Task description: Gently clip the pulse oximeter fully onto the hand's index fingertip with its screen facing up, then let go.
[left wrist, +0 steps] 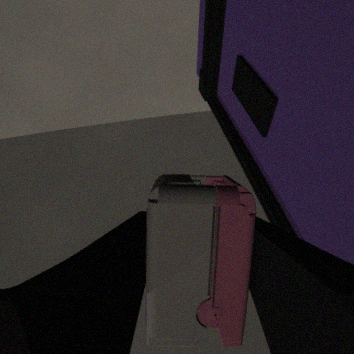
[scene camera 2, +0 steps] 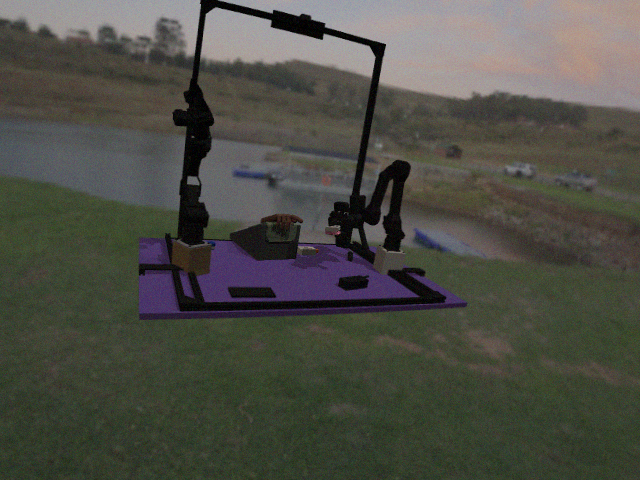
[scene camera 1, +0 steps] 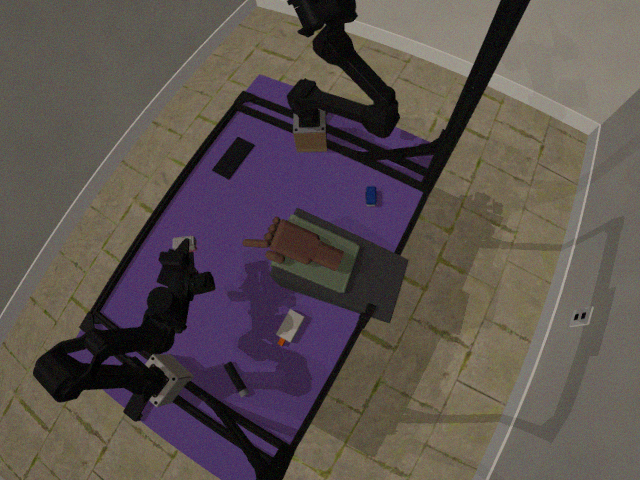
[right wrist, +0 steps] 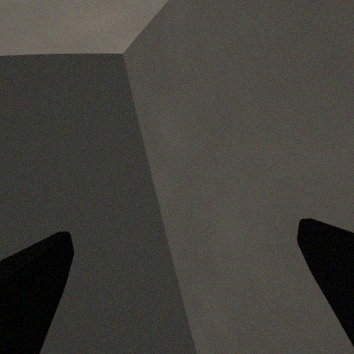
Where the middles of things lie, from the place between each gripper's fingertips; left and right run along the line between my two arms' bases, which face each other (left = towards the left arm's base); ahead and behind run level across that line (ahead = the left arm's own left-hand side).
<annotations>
My right gripper is now 57 cm to the right of the pulse oximeter (left wrist: 199, 228), 45 cm above it and 1 cm short of it. Also, from my right hand: grey block (scene camera 1: 377, 276): 60 cm below, 42 cm to the left, 35 cm behind.
Now: left hand 10 mm to the right of the pulse oximeter. Also, from my left hand: grey block 360 mm behind, 140 mm to the right, 150 mm below.
</annotations>
